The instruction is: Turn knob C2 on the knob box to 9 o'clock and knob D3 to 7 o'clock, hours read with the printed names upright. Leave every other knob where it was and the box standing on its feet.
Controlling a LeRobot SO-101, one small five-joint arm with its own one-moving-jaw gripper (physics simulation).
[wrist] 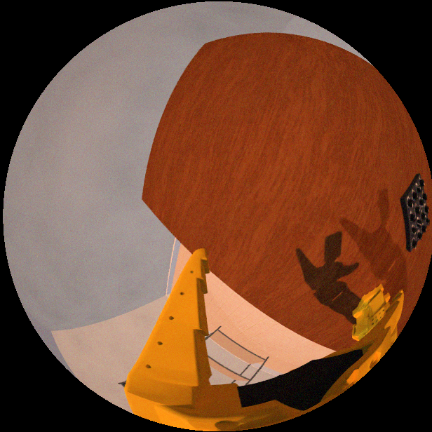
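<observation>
The knob box (416,215) is a small dark box with rows of black knobs at the far right edge of the wrist view. It is seen at a steep slant and partly cut off by the edge of the view. The printed names and the knob pointers are too small to read, so C2 and D3 cannot be told apart from the others. My gripper (201,260) is fully open, with one notched orange jaw in view and the other jaw swung out of the picture. It is well apart from the box, which lies far to its right.
The reddish-brown wooden table top (260,150) fills the middle and right. Dark arm and gripper shadows (327,275) fall between the jaw and the box. Yellow-orange arm parts (371,312) show at the lower right. A pale floor and a dark thin-lined frame (243,353) lie beyond the table edge.
</observation>
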